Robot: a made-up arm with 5 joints. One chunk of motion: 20 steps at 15 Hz.
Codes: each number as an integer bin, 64 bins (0 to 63) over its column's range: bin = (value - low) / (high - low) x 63, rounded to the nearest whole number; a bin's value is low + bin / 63 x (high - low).
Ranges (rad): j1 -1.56..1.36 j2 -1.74..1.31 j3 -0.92..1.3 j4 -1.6..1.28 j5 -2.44..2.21
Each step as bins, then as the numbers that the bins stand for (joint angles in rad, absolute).
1 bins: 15 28 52 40 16
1 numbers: -0.8648 -0.3844 0.9124 0.2286 -1.2590
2 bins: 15 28 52 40 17
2 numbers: -0.8648 -0.3844 0.9124 0.2286 -1.1852
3 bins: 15 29 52 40 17
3 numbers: -0.8648 -0.3360 0.9124 0.2286 -1.1852
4 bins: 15 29 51 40 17
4 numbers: -0.8648 -0.3360 0.8771 0.2286 -1.1852
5 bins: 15 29 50 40 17
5 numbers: -0.8648 -0.3360 0.8419 0.2286 -1.1852
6 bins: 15 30 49 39 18
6 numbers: -0.8648 -0.2876 0.8067 0.1829 -1.1114
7 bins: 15 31 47 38 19
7 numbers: -0.8648 -0.2392 0.7362 0.1371 -1.0376
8 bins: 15 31 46 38 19
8 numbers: -0.8648 -0.2392 0.7010 0.1371 -1.0376
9 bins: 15 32 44 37 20
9 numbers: -0.8648 -0.1908 0.6305 0.0914 -0.9638
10 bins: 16 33 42 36 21
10 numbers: -0.8184 -0.1424 0.5600 0.0457 -0.8900
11 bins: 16 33 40 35 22
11 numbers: -0.8184 -0.1424 0.4895 0.0000 -0.8162
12 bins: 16 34 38 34 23
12 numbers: -0.8184 -0.0940 0.4190 -0.0457 -0.7424
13 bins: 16 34 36 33 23
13 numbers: -0.8184 -0.0940 0.3486 -0.0914 -0.7424
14 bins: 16 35 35 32 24
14 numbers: -0.8184 -0.0456 0.3133 -0.1371 -0.6686
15 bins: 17 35 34 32 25
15 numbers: -0.7721 -0.0456 0.2781 -0.1371 -0.5948
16 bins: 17 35 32 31 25
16 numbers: -0.7721 -0.0456 0.2076 -0.1829 -0.5948
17 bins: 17 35 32 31 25
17 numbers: -0.7721 -0.0456 0.2076 -0.1829 -0.5948
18 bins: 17 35 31 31 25
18 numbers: -0.7721 -0.0456 0.1724 -0.1829 -0.5948
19 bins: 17 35 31 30 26
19 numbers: -0.7721 -0.0456 0.1724 -0.2286 -0.5210
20 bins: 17 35 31 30 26
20 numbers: -0.7721 -0.0456 0.1724 -0.2286 -0.5210
